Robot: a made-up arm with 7 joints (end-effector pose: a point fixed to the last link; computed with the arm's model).
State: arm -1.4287 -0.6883 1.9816 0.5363 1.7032 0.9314 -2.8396
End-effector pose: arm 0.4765 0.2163 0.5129 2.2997 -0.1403 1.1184
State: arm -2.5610 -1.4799 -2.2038 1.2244 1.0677 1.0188 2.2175
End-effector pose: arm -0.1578 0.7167 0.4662 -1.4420 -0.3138 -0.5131
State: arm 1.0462 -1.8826 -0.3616 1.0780 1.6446 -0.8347 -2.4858
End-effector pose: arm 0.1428 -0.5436 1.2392 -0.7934 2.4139 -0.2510
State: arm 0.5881 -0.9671 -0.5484 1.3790 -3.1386 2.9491 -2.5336
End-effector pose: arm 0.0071 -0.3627 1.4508 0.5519 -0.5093 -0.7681
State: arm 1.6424 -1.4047 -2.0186 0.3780 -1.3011 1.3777 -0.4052
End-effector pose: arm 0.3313 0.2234 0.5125 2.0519 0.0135 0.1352
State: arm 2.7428 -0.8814 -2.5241 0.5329 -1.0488 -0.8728 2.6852
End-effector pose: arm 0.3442 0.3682 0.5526 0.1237 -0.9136 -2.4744
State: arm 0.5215 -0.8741 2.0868 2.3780 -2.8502 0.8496 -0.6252
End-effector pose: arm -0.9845 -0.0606 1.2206 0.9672 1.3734 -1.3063
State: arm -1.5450 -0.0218 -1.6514 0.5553 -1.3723 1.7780 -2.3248
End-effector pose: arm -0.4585 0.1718 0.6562 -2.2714 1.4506 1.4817
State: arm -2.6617 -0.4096 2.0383 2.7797 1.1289 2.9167 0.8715
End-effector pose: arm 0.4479 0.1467 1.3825 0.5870 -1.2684 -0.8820
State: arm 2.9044 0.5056 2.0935 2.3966 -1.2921 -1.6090 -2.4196
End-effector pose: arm -0.1139 -0.1081 1.5365 -1.6317 1.5641 0.7437
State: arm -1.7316 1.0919 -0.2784 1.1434 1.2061 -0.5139 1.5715
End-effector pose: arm -0.4264 -0.4438 0.3408 2.0049 0.2660 0.0754
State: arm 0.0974 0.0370 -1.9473 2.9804 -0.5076 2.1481 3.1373
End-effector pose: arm -0.0758 -0.2218 1.6283 0.9965 -0.2683 -0.0203
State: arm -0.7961 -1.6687 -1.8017 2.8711 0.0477 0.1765 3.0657
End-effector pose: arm -0.8236 0.6752 0.7495 -0.9257 -0.6463 -1.0638
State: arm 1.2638 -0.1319 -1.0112 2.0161 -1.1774 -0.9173 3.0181
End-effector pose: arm 0.4105 0.2305 1.5446 -2.0182 0.7612 1.3402
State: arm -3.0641 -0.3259 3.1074 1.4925 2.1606 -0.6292 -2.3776
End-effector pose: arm 0.7314 -0.1156 0.9312 0.7382 -2.0969 0.4453
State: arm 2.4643 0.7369 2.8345 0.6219 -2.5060 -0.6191 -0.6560
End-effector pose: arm 0.3041 -0.2109 0.9567 0.9413 0.2160 1.8391
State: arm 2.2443 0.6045 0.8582 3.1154 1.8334 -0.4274 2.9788
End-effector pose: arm -0.3052 0.5619 1.5018 -1.9841 0.3929 -0.3521
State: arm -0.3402 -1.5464 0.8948 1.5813 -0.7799 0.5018 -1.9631
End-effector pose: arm -0.2358 0.7869 1.2569 -1.2860 0.2985 1.9496
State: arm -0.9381 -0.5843 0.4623 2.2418 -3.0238 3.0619 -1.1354
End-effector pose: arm -0.1135 0.2459 1.5689 -1.6568 -1.6413 -1.3631
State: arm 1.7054 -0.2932 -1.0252 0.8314 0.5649 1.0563 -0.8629
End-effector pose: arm 0.4943 0.4790 0.8568 2.3063 -0.4185 -0.0444
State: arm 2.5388 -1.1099 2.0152 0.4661 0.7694 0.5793 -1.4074
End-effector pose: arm -0.3462 -0.3663 0.4946 0.1507 -1.1546 -1.4662
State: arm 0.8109 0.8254 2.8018 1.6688 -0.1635 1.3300 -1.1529
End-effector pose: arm -0.3098 0.0142 1.6180 -1.0752 -1.5291 -0.4405
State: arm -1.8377 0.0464 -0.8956 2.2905 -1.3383 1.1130 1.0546
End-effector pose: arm -0.5448 -0.1671 1.6341 -2.7136 -0.2759 0.1913
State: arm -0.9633 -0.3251 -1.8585 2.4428 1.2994 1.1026 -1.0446
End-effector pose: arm -0.6042 0.0398 1.6897 -1.2800 -2.2880 1.0030
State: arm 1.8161 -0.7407 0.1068 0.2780 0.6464 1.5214 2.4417
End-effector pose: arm -0.2271 0.3153 0.8345 -0.1156 -1.5824 -0.3604
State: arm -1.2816 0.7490 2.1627 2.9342 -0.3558 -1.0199 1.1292
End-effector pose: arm 0.0337 -0.5765 1.4499 -0.1641 0.1014 0.0918
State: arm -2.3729 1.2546 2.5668 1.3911 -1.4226 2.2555 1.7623
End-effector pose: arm 0.1578 -0.4150 1.2853 -1.2617 -2.4380 -1.3832
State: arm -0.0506 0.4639 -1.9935 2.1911 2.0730 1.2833 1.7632
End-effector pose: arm 0.2321 -0.5202 1.6061 -0.1497 1.0071 1.6050
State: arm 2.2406 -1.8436 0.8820 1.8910 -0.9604 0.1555 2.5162
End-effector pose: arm 0.0131 -0.9418 0.9884 -1.2697 -1.6606 1.1924
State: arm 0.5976 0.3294 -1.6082 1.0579 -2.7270 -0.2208 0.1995
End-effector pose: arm 0.3928 -0.4894 0.7887 0.9763 -0.0166 1.0543
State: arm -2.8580 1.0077 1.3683 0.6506 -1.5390 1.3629 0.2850
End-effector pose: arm 0.1299 -0.5149 0.5539 0.3040 -1.4563 -0.8550
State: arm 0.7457 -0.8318 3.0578 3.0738 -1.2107 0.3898 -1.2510
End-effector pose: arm -0.5212 -0.6171 1.4773 -0.5224 -0.0044 -0.3705
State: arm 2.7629 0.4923 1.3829 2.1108 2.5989 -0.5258 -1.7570
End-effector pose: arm -0.6643 -0.3186 1.2118 1.6478 1.4134 -0.1555
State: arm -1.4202 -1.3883 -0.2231 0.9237 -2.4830 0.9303 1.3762
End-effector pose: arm -0.1989 -0.0666 1.5190 -2.0822 -1.0501 1.2093
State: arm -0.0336 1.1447 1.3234 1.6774 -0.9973 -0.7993 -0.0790
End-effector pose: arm 0.5433 0.5873 1.0837 -1.9111 1.1943 -0.1940
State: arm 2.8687 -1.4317 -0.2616 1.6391 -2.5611 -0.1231 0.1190
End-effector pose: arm 0.2887 0.0390 1.5919 -0.7384 1.0621 -0.8672
